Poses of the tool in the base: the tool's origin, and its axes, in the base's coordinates. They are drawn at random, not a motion.
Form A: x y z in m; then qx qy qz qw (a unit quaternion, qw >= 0).
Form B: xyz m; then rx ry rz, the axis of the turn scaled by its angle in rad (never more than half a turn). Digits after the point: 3 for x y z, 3 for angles.
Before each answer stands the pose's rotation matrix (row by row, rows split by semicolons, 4 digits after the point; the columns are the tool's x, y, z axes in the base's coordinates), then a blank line. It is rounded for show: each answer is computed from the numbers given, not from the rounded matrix.
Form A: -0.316 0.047 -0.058 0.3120 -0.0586 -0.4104 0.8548
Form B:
0.6562 0.6651 -0.3563; -0.7383 0.4684 -0.4854; -0.1559 0.5816 0.7984

-0.316 0.047 -0.058 0.656 -0.123 -0.863
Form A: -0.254 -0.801 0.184 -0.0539 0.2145 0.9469 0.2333
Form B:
-0.8853 -0.4650 -0.0020; 0.4187 -0.7991 0.4314; -0.2022 0.3811 0.9022

-0.254 -0.801 0.184 -0.148 0.589 2.601
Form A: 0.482 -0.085 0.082 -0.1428 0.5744 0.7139 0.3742
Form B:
-0.6792 -0.6983 0.2260; 0.3702 -0.0601 0.9270; -0.6338 0.7133 0.2993

0.482 -0.085 0.082 -0.366 1.471 1.828
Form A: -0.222 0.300 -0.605 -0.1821 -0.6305 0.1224 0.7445
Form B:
0.1749 0.0474 -0.9834; 0.4119 0.9037 0.1168; 0.8943 -0.4255 0.1386

-0.222 0.300 -0.605 -0.399 -1.381 0.268
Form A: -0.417 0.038 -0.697 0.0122 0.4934 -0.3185 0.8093
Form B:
0.3102 0.5276 0.7908; -0.5035 0.7968 -0.3340; -0.8064 -0.2945 0.5128

-0.417 0.038 -0.697 0.026 1.055 -0.681
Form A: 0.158 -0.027 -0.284 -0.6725 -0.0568 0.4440 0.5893
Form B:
0.5992 -0.4470 -0.6642; 0.5998 -0.2989 0.7422; -0.5303 -0.8431 0.0889

0.158 -0.027 -0.284 -1.566 -0.132 1.034
